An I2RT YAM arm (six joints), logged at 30 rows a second.
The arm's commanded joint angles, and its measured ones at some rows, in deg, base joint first. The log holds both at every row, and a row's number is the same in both.
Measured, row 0:
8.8, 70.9, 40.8, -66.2, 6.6, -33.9
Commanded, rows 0 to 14:
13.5, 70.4, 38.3, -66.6, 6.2, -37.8
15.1, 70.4, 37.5, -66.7, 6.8, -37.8
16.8, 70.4, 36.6, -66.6, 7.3, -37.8
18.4, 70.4, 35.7, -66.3, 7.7, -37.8
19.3, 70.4, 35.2, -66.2, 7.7, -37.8
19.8, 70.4, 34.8, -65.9, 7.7, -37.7
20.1, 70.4, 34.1, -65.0, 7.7, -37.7
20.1, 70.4, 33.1, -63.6, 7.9, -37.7
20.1, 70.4, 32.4, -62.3, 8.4, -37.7
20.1, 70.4, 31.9, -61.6, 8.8, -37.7
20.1, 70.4, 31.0, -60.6, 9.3, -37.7
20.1, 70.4, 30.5, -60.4, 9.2, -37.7
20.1, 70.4, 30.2, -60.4, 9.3, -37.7
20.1, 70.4, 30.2, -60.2, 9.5, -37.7
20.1, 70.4, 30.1, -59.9, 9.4, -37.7
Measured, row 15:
19.7, 70.9, 30.8, -60.5, 8.4, -37.2
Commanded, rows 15 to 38:
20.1, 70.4, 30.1, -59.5, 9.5, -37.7
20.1, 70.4, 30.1, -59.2, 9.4, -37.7
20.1, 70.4, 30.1, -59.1, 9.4, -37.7
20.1, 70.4, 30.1, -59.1, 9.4, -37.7
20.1, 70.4, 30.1, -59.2, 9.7, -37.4
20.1, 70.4, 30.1, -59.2, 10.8, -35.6
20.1, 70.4, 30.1, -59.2, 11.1, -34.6
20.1, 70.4, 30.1, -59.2, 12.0, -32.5
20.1, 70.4, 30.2, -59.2, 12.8, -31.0
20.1, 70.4, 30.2, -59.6, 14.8, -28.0
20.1, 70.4, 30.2, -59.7, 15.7, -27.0
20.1, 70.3, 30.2, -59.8, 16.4, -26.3
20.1, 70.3, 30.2, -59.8, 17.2, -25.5
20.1, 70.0, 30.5, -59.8, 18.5, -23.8
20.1, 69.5, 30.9, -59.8, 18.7, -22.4
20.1, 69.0, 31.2, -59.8, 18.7, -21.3
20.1, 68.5, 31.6, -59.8, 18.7, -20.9
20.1, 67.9, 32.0, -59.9, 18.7, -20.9
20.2, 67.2, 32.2, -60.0, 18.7, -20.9
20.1, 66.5, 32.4, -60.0, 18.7, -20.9
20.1, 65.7, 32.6, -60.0, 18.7, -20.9
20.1, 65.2, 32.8, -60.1, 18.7, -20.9
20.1, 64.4, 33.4, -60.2, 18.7, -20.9
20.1, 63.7, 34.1, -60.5, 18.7, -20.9
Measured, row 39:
19.8, 66.1, 31.7, -60.2, 17.5, -22.6
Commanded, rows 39 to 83:
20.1, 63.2, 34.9, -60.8, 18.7, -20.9
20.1, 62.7, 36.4, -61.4, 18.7, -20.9
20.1, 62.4, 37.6, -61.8, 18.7, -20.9
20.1, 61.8, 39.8, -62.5, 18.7, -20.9
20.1, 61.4, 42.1, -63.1, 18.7, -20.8
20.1, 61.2, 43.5, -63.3, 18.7, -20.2
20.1, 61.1, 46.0, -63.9, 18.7, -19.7
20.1, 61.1, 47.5, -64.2, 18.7, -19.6
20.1, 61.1, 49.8, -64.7, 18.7, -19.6
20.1, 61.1, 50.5, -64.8, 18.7, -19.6
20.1, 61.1, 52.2, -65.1, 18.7, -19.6
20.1, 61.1, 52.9, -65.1, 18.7, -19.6
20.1, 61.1, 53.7, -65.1, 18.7, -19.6
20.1, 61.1, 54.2, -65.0, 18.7, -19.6
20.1, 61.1, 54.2, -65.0, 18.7, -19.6
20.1, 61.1, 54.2, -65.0, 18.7, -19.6
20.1, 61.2, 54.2, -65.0, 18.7, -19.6
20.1, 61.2, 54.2, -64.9, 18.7, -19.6
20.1, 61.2, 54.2, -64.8, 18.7, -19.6
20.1, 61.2, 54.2, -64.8, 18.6, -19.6
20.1, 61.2, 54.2, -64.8, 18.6, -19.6
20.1, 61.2, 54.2, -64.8, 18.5, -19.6
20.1, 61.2, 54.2, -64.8, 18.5, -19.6
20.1, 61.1, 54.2, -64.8, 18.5, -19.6
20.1, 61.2, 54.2, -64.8, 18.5, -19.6
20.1, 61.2, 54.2, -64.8, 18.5, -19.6
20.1, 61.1, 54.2, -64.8, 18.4, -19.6
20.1, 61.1, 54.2, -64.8, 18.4, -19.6
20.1, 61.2, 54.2, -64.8, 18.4, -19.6
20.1, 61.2, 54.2, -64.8, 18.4, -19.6
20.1, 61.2, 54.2, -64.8, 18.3, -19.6
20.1, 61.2, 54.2, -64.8, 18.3, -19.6
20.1, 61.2, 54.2, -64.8, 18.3, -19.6
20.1, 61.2, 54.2, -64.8, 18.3, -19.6
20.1, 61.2, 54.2, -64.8, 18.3, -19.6
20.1, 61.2, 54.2, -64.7, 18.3, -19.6
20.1, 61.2, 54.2, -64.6, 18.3, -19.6
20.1, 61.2, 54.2, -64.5, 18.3, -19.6
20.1, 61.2, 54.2, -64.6, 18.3, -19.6
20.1, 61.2, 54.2, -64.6, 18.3, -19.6
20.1, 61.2, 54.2, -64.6, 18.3, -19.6
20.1, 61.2, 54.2, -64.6, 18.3, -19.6
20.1, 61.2, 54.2, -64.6, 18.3, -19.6
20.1, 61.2, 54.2, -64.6, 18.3, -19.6
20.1, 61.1, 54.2, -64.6, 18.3, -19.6
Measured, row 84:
19.8, 61.7, 53.5, -64.6, 17.8, -20.5
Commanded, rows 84 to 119:
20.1, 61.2, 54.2, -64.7, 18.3, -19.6
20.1, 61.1, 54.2, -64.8, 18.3, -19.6
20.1, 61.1, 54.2, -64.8, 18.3, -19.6
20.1, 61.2, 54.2, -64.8, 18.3, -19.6
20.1, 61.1, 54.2, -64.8, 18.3, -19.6
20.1, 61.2, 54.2, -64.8, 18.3, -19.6
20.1, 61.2, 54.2, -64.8, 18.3, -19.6
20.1, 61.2, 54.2, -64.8, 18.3, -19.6
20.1, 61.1, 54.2, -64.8, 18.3, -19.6
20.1, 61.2, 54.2, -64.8, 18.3, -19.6
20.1, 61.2, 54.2, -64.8, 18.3, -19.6
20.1, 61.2, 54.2, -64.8, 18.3, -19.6
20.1, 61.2, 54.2, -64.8, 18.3, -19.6
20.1, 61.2, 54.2, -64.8, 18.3, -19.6
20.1, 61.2, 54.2, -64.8, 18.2, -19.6
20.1, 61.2, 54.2, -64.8, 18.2, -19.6
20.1, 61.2, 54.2, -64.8, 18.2, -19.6
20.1, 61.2, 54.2, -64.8, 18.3, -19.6
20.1, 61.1, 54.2, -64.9, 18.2, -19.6
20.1, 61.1, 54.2, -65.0, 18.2, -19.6
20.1, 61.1, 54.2, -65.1, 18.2, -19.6
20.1, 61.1, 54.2, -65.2, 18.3, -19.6
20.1, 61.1, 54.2, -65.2, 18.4, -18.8
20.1, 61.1, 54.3, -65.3, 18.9, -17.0
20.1, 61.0, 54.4, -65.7, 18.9, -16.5
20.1, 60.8, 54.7, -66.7, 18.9, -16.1
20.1, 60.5, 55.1, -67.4, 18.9, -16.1
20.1, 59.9, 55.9, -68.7, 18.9, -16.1
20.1, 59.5, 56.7, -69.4, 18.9, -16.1
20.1, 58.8, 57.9, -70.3, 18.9, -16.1
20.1, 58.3, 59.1, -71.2, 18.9, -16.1
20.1, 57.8, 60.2, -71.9, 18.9, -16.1
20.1, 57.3, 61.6, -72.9, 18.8, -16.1
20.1, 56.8, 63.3, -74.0, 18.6, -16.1
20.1, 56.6, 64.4, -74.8, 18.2, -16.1
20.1, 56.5, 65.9, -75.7, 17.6, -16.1
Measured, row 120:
19.8, 58.0, 61.3, -74.1, 18.0, -17.3
